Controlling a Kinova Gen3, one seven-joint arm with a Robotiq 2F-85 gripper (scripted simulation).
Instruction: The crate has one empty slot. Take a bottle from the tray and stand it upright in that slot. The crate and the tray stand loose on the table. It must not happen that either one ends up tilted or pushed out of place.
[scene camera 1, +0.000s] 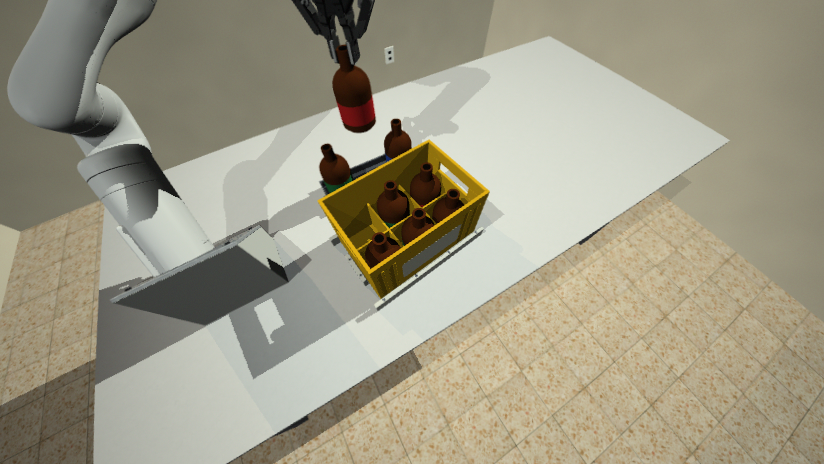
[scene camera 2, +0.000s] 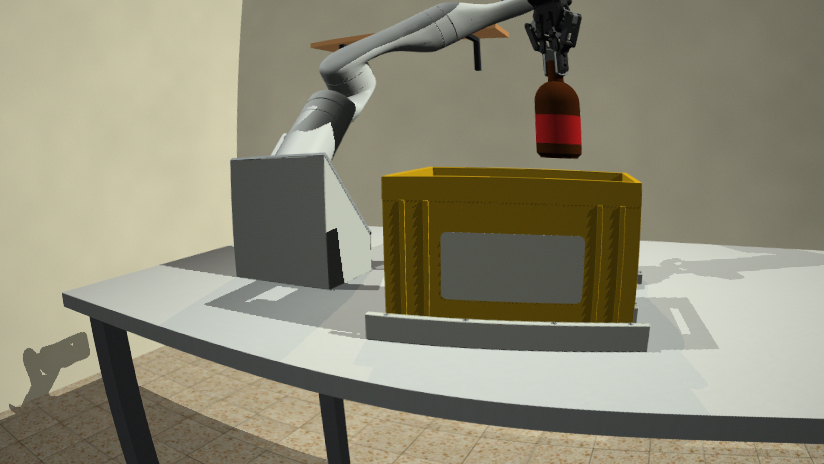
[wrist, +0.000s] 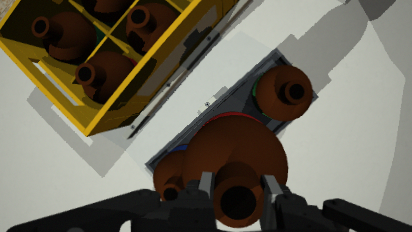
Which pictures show my gripper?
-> Scene camera 1, scene camera 2 and the wrist view: all of them.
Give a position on a white rail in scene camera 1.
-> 407, 284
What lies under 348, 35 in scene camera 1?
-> My gripper.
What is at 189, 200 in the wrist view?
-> My gripper.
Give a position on a tray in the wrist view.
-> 238, 98
